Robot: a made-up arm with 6 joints.
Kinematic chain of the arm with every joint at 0, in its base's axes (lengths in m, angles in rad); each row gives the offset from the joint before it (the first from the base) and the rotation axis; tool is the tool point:
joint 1: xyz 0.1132 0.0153 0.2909 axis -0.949 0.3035 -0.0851
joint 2: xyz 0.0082 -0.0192 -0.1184 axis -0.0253 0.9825 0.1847
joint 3: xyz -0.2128 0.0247 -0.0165 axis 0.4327 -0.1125 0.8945
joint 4: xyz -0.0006 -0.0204 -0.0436 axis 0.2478 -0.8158 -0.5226
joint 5: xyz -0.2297 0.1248 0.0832 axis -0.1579 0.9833 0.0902
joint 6: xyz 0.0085 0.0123 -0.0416 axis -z
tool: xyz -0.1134 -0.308 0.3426
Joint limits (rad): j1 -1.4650..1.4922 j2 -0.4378..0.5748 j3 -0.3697..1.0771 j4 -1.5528..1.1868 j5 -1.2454..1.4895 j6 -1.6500..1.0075
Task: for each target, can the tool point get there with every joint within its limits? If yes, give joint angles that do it. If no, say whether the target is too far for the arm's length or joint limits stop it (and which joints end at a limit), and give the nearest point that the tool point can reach.
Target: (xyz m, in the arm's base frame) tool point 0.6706 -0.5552 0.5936
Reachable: no: joint limits stop it (at a limit: joint 2, joint 3, joint 4) | nearest point 0.3631 -0.3726 0.5117 | short by 0.367 m
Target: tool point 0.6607 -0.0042 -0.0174
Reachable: no: joint limits stop it (at a limit: joint 1, joint 2, joint 3, joint 4, joint 5, joint 6) | nearest point 0.4634 0.0496 0.0998 | short by 0.236 m
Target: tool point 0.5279 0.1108 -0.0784
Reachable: no: joint limits stop it (at a limit: joint 1, joint 2, joint 3, joint 4, joint 6) | nearest point 0.4294 0.1232 0.0107 | short by 0.133 m
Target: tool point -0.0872 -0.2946 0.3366
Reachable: yes | joints -0.6738 -0.3204 0.3239 -0.9999 -0.7940 -0.7005
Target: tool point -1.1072 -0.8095 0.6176
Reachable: no: too far | nearest point -0.6907 -0.4782 0.4685 | short by 0.553 m
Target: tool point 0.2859 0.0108 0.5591
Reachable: yes | joints 0.3255 0.3120 0.8752 -1.0668 0.0869 0.0103
